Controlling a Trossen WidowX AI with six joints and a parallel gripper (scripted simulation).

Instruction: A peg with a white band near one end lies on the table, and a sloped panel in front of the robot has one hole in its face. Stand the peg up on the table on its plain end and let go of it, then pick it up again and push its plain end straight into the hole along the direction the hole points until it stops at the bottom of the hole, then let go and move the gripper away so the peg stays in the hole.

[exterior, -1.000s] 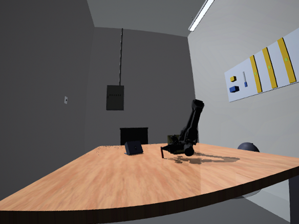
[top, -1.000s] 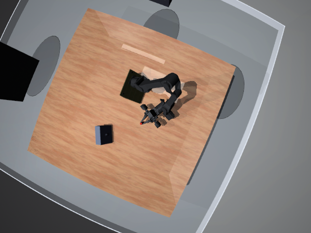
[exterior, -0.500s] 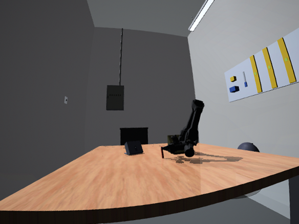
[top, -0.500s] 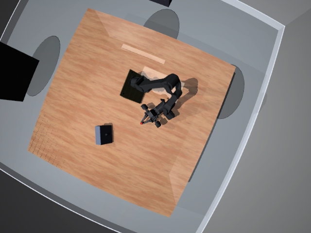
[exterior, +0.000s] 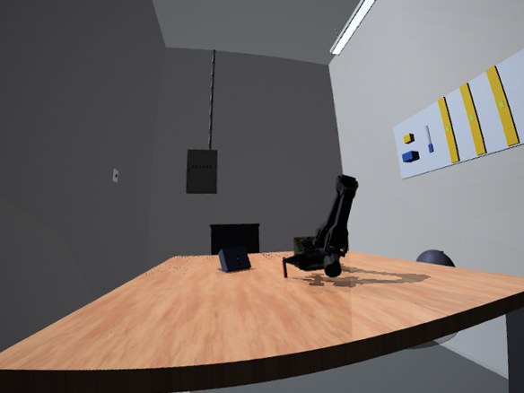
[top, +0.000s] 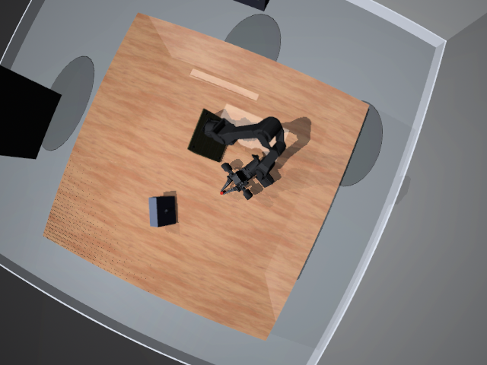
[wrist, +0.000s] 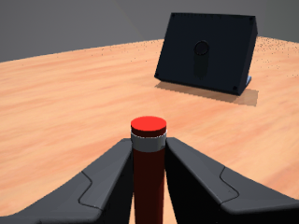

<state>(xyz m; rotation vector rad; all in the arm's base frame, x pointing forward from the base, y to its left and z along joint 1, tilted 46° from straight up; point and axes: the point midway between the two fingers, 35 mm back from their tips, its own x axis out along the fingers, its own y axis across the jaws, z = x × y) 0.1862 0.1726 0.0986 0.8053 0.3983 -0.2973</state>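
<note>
Now: gripper tip 10 mm above the red peg. From my gripper tip the other things lie so: grey sloped panel (200 mm to the right, 200 mm ahead, 20 mm below).
</note>
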